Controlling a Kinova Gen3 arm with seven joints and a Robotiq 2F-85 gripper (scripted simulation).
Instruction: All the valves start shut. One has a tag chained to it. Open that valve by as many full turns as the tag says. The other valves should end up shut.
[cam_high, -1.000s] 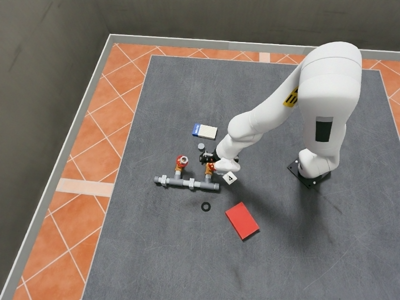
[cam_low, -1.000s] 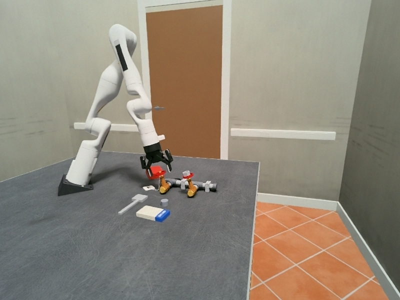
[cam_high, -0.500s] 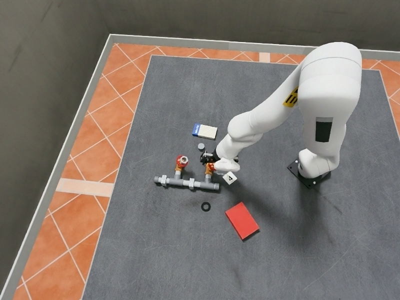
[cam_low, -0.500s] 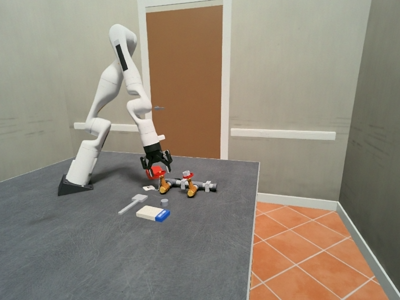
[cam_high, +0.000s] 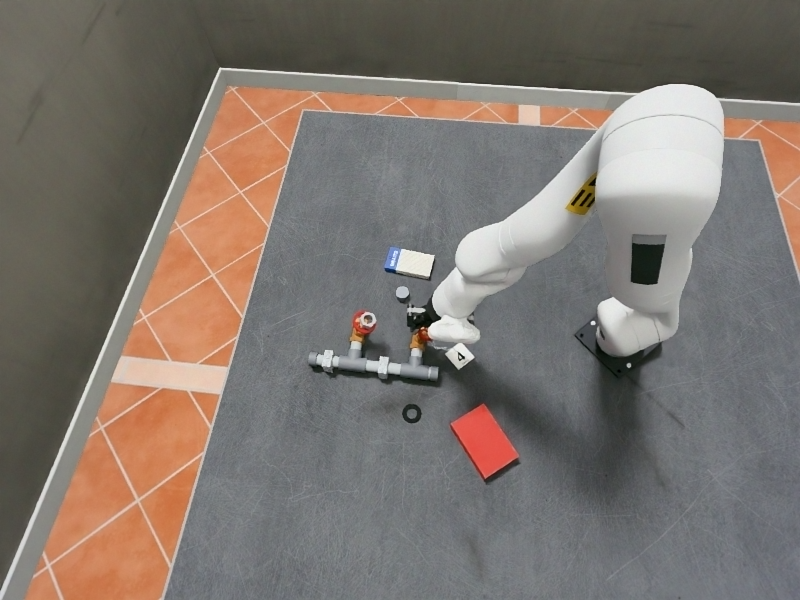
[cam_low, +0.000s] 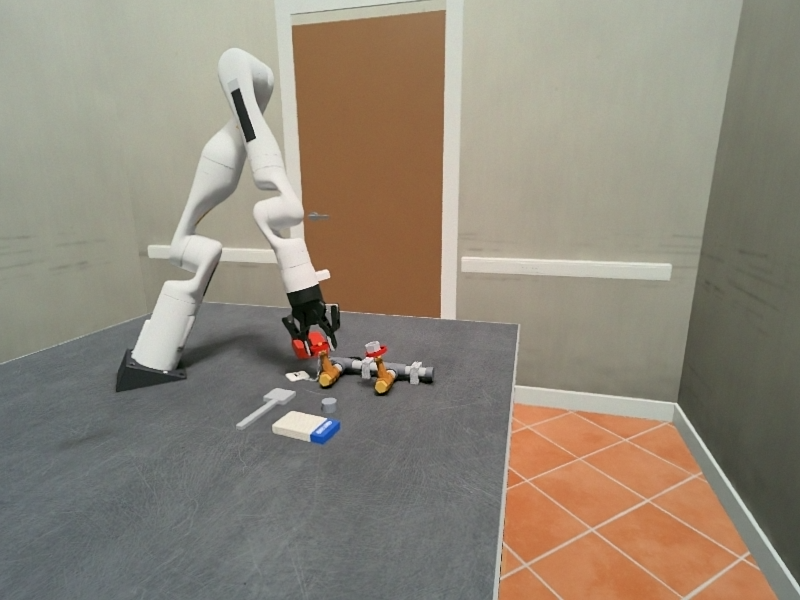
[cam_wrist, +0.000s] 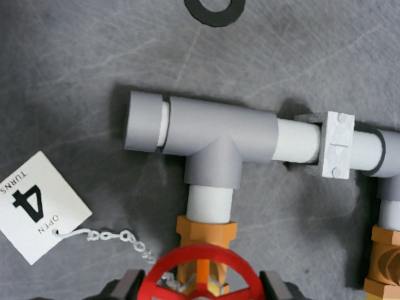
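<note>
Now: hand 70 mm past the white tag, 20 mm to the right of it and 90 mm above it. Round my hand: grey paddle: 60 mm behind, 130 mm to the right, 90 mm below; then blue box: 50 mm ahead, 210 mm to the right, 80 mm below; then red block: 120 mm behind, 200 mm to the left, 80 mm below.
</note>
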